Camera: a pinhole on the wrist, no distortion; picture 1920 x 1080 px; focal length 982.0 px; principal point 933.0 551.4 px. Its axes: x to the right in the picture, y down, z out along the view. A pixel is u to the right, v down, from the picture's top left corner.
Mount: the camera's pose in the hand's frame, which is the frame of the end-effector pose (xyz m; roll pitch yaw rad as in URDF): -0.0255 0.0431 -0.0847 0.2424 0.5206 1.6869
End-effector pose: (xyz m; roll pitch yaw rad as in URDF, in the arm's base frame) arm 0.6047 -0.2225 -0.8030 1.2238 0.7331 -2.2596
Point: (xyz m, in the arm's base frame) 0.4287 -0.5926 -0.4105
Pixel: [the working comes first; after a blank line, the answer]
In the camera's frame: 0.3481 -0.0162 0.4244

1738 514
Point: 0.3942 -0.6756 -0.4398
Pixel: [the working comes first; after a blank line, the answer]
In the camera's frame: 0.3825 -0.1002 0.4508

1766 333
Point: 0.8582 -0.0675 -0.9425
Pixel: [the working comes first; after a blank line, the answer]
In the camera's frame: -0.1832 0.0641 -0.2497

behind the camera
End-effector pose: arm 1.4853 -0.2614 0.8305 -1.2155 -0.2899 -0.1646
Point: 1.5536 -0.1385 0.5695
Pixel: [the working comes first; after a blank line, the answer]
In the camera's frame: 0.1576 0.0297 0.2249

1621 681
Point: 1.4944 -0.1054 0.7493
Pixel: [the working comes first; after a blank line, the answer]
In the camera's frame: -0.0321 0.0565 0.2104

783 815
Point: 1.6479 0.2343 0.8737
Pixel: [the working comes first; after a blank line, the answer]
In the camera's frame: -0.1950 0.0092 0.5649

594 567
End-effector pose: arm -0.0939 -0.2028 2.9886 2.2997 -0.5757 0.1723
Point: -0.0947 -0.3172 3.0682
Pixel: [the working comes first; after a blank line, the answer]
In the camera's frame: 0.0142 -0.0257 0.1534

1024 387
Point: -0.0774 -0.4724 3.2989
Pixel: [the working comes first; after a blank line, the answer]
In the camera's frame: 0.2276 -0.1425 0.2892

1706 68
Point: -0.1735 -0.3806 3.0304
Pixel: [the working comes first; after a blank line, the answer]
In the camera's frame: 0.0497 0.0726 0.1804

1204 947
